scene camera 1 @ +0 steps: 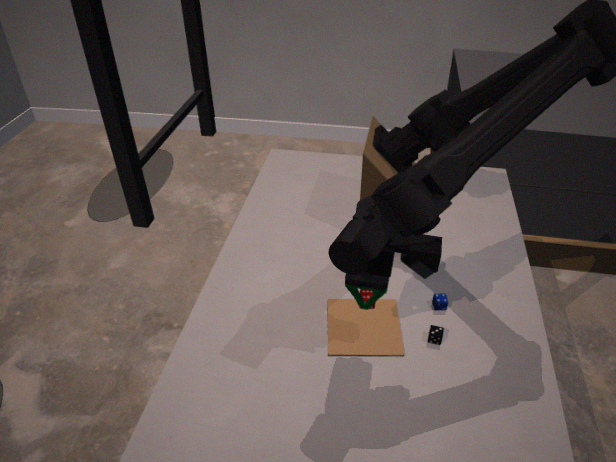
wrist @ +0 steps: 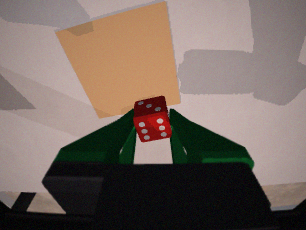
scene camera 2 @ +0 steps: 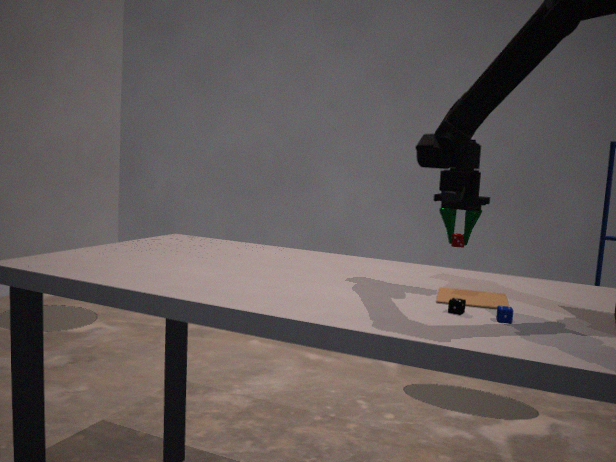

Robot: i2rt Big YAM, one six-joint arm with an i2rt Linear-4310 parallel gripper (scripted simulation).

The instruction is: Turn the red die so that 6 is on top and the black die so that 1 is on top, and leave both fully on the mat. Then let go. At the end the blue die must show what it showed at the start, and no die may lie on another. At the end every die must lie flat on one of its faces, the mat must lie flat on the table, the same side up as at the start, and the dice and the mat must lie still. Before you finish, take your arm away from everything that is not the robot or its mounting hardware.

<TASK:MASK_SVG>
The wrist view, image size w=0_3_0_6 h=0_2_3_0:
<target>my gripper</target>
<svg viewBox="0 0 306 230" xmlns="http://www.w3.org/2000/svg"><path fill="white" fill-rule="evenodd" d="M0 200L0 230L306 230L306 199L294 209L272 211L271 203L252 171L254 161L247 149L188 120L174 109L169 110L172 131L170 145L173 164L134 164L137 131L133 122L133 108L118 120L62 147L42 179L42 184L68 214L13 211Z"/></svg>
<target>tan mat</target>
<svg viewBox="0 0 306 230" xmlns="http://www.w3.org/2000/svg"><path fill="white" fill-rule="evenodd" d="M166 1L55 32L99 118L126 114L134 108L136 101L162 95L165 97L167 106L180 104Z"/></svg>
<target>red die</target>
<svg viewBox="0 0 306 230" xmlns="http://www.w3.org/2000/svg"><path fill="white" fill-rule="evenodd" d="M164 96L135 102L133 122L141 142L171 137L169 113Z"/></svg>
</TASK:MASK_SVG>
